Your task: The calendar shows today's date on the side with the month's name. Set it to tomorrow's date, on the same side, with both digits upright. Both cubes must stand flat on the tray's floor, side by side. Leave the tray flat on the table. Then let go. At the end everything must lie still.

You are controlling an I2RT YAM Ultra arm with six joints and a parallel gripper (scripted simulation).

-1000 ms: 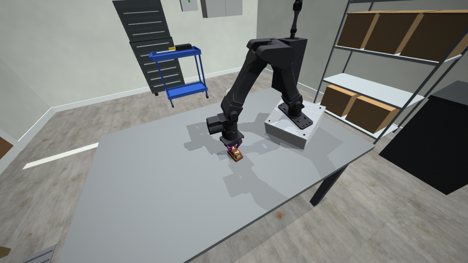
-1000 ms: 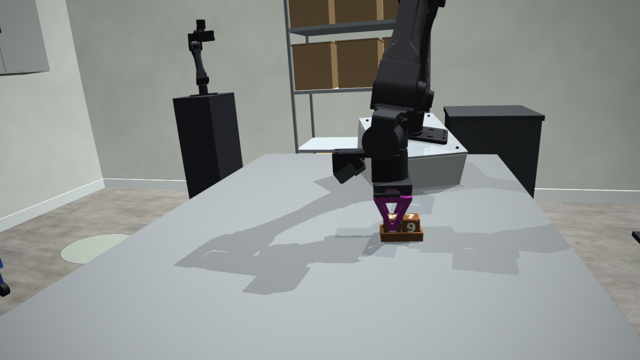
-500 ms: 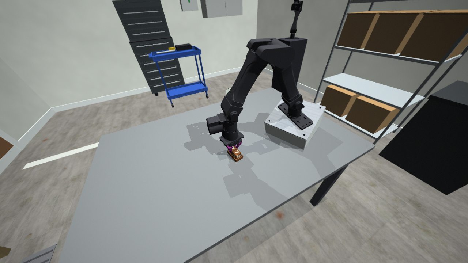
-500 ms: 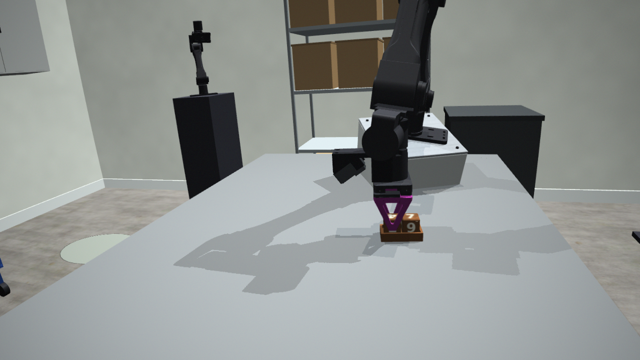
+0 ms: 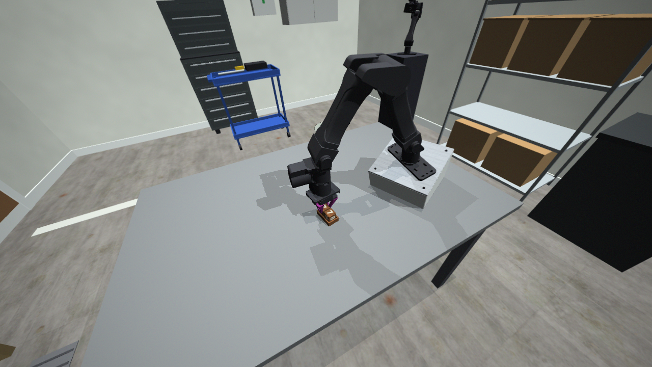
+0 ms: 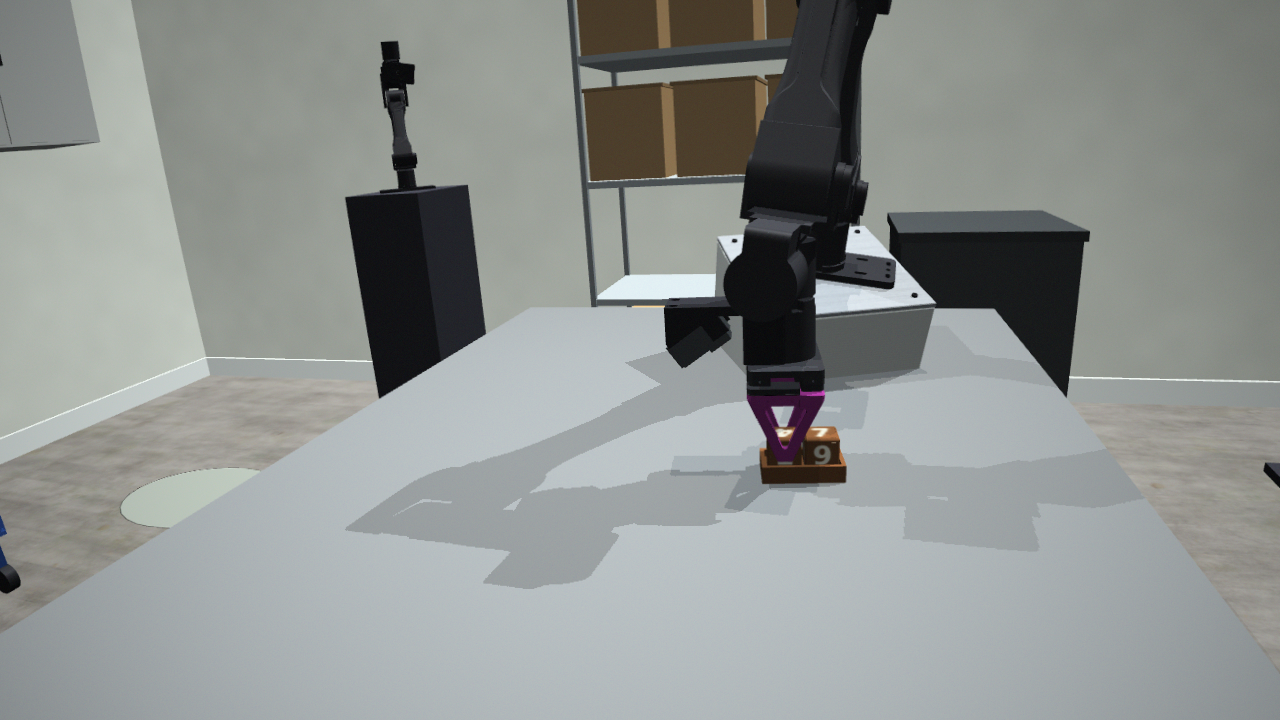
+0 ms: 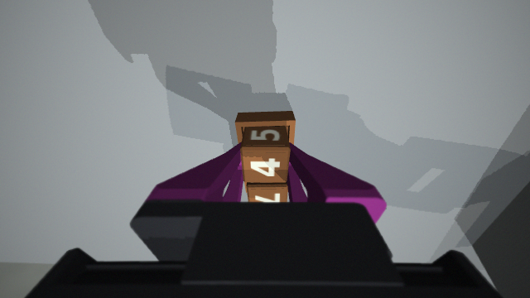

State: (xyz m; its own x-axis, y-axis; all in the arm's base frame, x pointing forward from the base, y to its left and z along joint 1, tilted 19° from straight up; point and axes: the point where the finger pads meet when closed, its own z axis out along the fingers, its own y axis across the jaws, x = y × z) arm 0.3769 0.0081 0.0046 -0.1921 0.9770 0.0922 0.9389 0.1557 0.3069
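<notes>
Now: hand 1 cm past the brown wooden tray, 2 cm to the right of it and 2 cm above it.
</notes>
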